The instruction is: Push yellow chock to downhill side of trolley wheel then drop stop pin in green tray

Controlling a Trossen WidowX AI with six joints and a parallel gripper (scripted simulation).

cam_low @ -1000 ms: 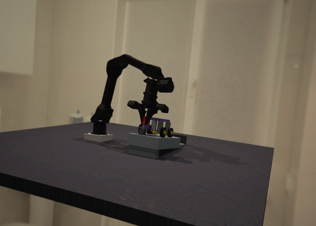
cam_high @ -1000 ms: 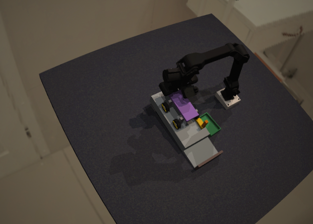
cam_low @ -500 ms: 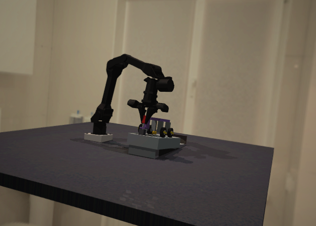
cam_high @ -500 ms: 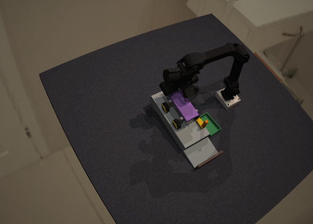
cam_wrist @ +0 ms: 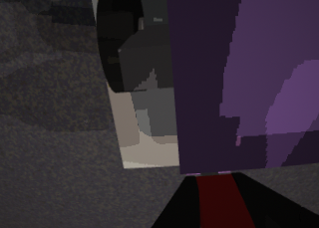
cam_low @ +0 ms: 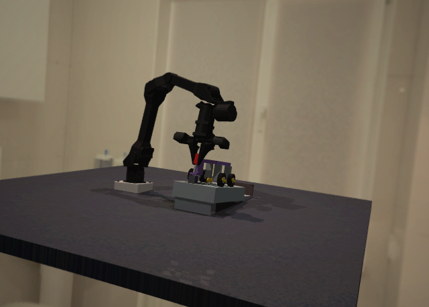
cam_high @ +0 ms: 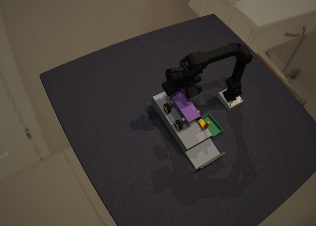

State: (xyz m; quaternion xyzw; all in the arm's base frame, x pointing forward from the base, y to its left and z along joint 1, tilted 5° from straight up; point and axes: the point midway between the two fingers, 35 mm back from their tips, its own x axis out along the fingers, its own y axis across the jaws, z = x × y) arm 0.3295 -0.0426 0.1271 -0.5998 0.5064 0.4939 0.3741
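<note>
My gripper tip is now 17 cm to the right of the green tray, 15 cm above it and 14 cm past it. The rest, counted from my gripper tip: grey ramp (11 cm to the left, 10 cm below); then purple trolley (10 cm to the left, 3 cm below); then red-headed stop pin (right at my gripper tip).
</note>
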